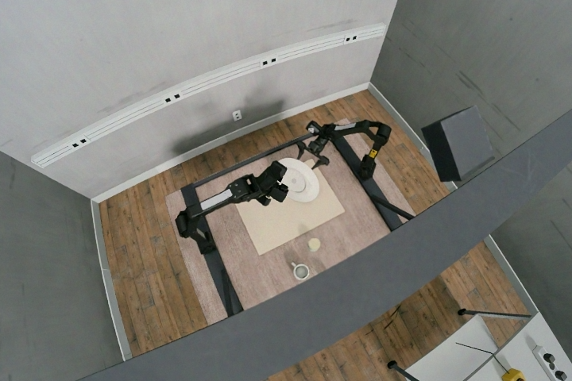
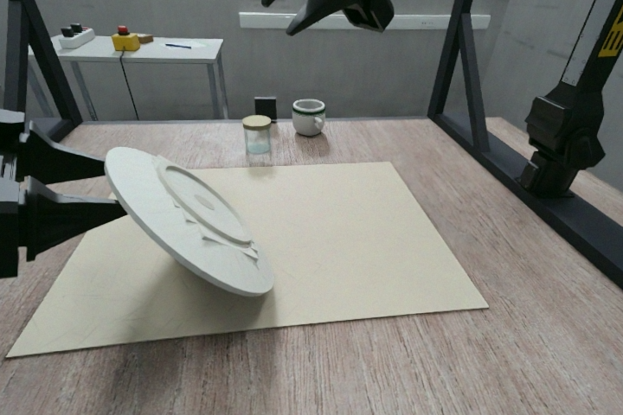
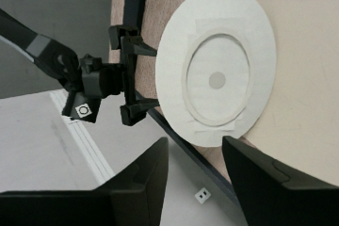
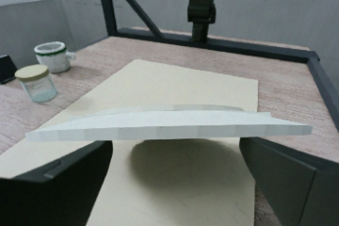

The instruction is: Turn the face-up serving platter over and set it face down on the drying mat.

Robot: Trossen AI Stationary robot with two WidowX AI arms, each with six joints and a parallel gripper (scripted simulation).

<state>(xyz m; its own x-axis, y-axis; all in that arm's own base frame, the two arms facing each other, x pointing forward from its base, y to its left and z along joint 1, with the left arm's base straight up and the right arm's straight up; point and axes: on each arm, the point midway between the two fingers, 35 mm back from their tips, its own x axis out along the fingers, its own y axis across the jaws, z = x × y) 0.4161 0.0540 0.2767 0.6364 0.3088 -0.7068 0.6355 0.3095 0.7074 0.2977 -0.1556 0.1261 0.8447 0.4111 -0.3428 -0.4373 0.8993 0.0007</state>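
Note:
My right hand is 90 mm to the right of the white serving platter, 60 mm above it and 50 mm past it. Round my right hand: white mug: 460 mm behind, 260 mm to the left, 110 mm below; then lidded glass jar: 370 mm behind, 150 mm to the left, 100 mm below; then cream drying mat: 160 mm to the left, 150 mm below, 110 mm behind.

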